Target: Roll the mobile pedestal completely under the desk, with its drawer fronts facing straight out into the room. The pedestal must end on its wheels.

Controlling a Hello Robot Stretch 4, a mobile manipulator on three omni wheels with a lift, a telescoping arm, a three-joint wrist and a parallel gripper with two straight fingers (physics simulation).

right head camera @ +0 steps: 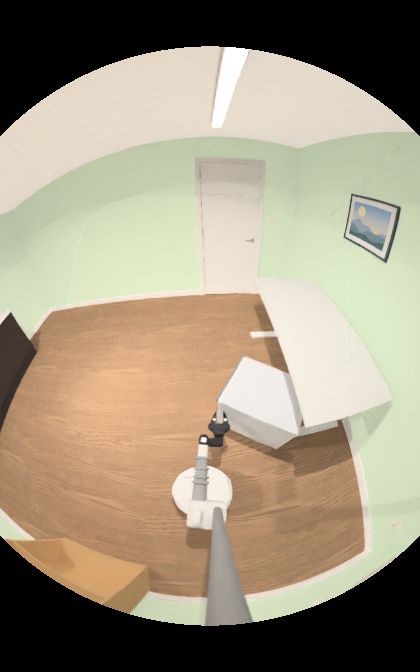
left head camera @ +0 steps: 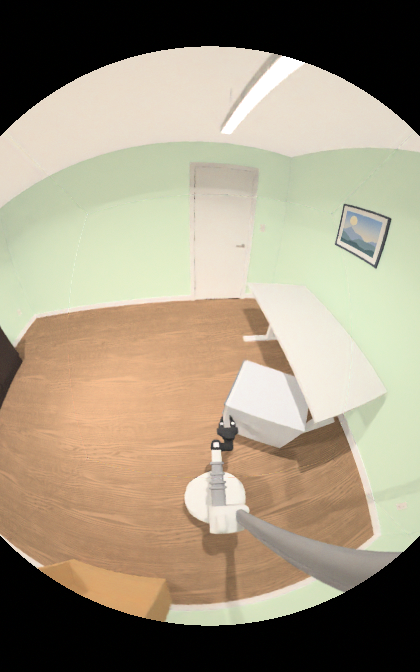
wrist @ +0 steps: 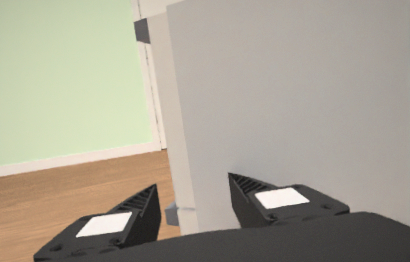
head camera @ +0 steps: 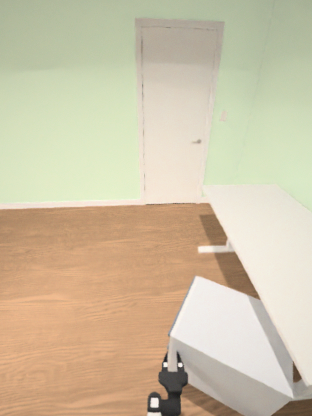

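Note:
The white pedestal [head camera: 230,325] [left head camera: 267,392] [right head camera: 257,387] [wrist: 300,100] stands upright, turned askew to the desk [head camera: 265,235] [left head camera: 325,350] [right head camera: 330,345]. Its right part is under the desk's near end; the rest sticks out into the room. Its drawer fronts face left and away; the wrist view shows their edge [wrist: 167,90] and dark handles [wrist: 142,31]. Its wheels are hidden. My gripper [head camera: 172,356] [left head camera: 228,421] [right head camera: 219,416] [wrist: 194,195] is open at the pedestal's near front corner. In the wrist view the corner appears between the fingertips; contact cannot be told.
The desk's far foot [head camera: 212,249] [left head camera: 256,338] [right head camera: 262,334] reaches out beyond the pedestal. Its near foot [left head camera: 321,424] [right head camera: 322,428] shows beside the pedestal. An orange-brown box [left head camera: 120,590] [right head camera: 95,572] stands behind my base. Dark furniture [left head camera: 7,365] [right head camera: 12,350] is at far left.

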